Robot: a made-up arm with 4 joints.
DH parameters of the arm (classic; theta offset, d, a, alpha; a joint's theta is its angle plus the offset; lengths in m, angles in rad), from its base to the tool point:
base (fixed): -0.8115 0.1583 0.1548 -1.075
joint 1: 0 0.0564 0.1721 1.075
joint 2: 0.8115 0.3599 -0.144 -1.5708
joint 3: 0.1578 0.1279 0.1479 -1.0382
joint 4: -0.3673 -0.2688 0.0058 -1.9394
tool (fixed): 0.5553 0.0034 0 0
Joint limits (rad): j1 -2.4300..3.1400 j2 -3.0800..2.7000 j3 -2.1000..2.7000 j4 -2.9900..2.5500
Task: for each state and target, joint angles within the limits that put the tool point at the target. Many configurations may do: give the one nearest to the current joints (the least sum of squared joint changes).
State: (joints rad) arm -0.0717 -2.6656 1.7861 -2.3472
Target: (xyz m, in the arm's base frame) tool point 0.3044 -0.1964 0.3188
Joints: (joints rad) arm -0.2197 -3.0799 2.1679 -2.3302
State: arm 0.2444 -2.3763 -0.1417 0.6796
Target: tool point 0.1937 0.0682 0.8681
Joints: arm -0.6096 -2.8883 -0.8766 0.6037
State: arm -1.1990 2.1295 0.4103 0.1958
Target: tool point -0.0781 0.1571 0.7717
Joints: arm -0.9560 1.8566 -0.4562 0.1803
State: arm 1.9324 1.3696 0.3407 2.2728
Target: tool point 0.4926 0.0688 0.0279
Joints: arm 2.5519 2.0041 0.6970 2.2907
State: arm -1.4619 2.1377 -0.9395 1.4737
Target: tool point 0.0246 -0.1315 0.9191
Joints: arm -0.7251 2.0810 -1.1994 1.4857
